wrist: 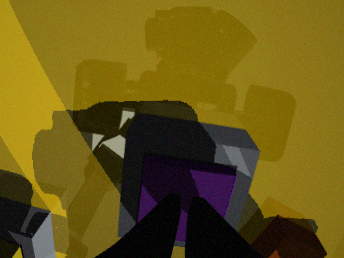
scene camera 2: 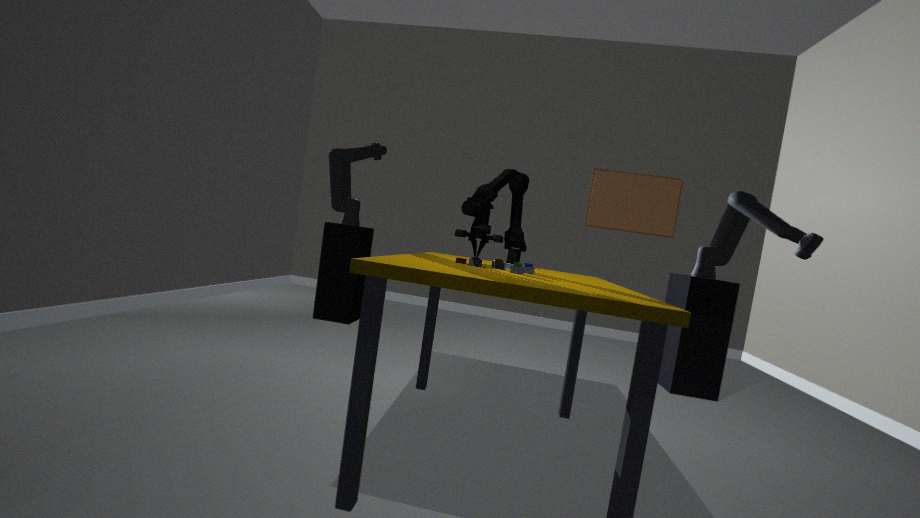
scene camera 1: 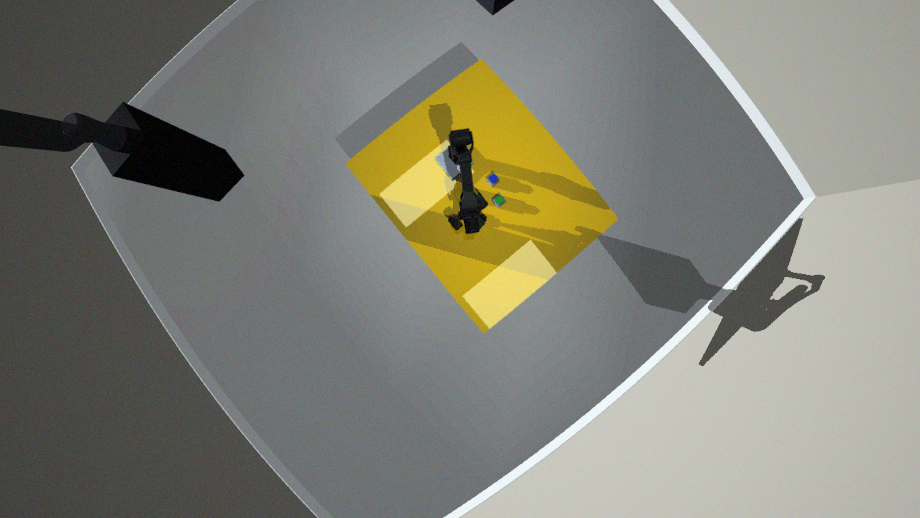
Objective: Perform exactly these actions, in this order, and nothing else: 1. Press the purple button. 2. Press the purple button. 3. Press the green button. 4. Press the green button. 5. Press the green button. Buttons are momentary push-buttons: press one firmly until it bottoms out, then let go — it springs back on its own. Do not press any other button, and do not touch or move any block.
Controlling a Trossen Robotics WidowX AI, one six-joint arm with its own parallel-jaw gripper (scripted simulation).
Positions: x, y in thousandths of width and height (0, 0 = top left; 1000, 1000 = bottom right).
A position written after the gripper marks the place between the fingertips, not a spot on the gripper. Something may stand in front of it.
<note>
In view: the gripper (scene camera 2: 518, 497).
The gripper shows as well in the wrist view (wrist: 533, 797).
</note>
